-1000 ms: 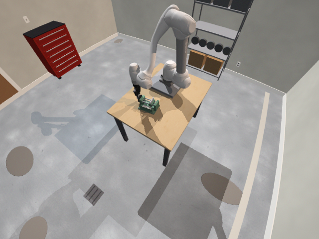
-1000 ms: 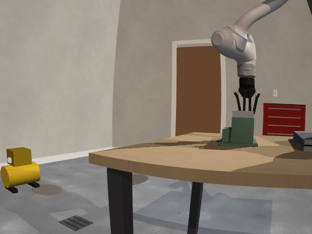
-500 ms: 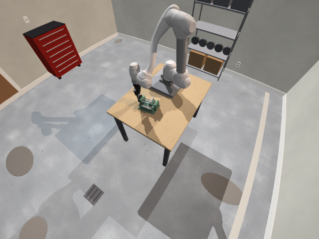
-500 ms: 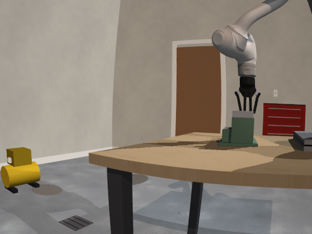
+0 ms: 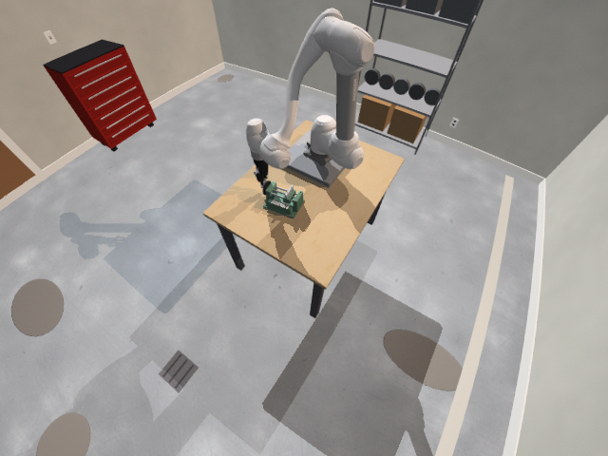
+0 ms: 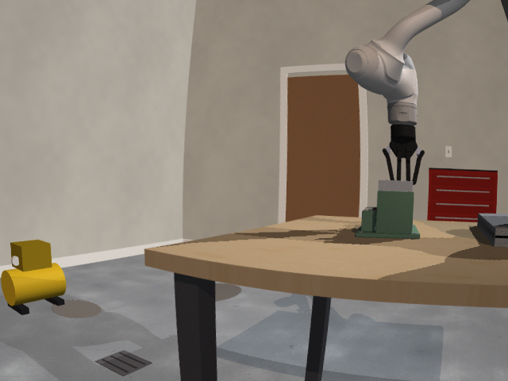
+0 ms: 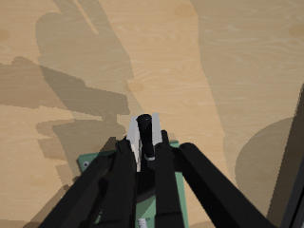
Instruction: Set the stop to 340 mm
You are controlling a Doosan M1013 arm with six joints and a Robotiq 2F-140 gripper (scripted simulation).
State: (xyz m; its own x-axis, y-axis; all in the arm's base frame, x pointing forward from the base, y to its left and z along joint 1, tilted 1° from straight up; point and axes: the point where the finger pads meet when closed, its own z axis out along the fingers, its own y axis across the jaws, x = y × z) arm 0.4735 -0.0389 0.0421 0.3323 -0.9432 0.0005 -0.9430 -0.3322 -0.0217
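The black handwheel handle lies 2 cm below my hand and 1 cm to the left of it. Round my hand: grey stop block 18 cm to the left, 3 cm behind, 1 cm above.
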